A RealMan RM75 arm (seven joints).
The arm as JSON. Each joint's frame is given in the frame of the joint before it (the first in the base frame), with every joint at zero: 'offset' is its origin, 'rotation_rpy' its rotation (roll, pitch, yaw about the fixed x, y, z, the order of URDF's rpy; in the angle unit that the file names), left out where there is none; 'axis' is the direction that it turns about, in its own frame. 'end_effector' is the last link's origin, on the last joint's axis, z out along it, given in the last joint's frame.
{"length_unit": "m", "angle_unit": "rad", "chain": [
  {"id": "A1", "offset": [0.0, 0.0, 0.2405], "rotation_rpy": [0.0, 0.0, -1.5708], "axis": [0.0, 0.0, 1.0]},
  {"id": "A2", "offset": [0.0, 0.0, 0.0], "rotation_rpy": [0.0, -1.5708, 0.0], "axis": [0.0, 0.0, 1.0]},
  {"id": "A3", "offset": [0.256, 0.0, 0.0], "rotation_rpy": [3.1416, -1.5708, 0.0], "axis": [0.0, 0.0, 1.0]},
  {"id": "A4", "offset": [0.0, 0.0, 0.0], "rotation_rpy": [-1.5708, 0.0, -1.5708], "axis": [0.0, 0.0, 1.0]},
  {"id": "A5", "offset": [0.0, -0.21, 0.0], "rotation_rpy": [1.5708, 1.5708, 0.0], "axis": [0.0, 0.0, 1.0]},
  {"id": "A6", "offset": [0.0, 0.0, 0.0], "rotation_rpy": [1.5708, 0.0, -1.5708], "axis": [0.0, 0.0, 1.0]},
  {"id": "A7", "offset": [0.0, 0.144, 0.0], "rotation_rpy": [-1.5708, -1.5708, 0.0], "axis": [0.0, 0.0, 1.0]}
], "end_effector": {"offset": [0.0, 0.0, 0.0], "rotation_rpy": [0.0, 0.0, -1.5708]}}
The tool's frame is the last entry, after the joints.
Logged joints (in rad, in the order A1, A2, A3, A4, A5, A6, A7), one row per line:
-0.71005 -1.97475 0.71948 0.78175 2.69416 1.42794 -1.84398
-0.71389 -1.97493 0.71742 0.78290 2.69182 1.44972 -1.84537
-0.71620 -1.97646 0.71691 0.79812 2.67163 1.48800 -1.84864
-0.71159 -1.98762 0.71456 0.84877 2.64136 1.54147 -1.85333
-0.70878 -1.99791 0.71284 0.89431 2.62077 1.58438 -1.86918
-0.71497 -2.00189 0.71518 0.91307 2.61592 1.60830 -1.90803
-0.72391 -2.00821 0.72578 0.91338 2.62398 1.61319 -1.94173
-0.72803 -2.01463 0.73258 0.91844 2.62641 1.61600 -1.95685
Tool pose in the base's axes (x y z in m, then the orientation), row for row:
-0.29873 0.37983 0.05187 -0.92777 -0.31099 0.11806 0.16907
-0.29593 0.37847 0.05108 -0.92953 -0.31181 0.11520 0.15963
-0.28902 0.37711 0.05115 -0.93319 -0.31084 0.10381 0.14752
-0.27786 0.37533 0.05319 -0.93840 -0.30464 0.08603 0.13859
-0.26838 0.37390 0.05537 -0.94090 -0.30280 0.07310 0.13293
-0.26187 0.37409 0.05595 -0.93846 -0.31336 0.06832 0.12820
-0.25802 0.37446 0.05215 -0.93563 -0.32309 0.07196 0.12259
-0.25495 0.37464 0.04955 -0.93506 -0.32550 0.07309 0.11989
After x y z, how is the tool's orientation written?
As a quaternion, x y z w.
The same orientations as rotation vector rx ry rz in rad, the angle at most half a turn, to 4 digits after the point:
-2.6374 -0.8841 0.3356
-2.6562 -0.8910 0.3292
-2.6847 -0.8943 0.2987
-2.7133 -0.8808 0.2487
-2.7293 -0.8783 0.2120
-2.7295 -0.9114 0.1987
-2.7300 -0.9427 0.2100
-2.7325 -0.9512 0.2136

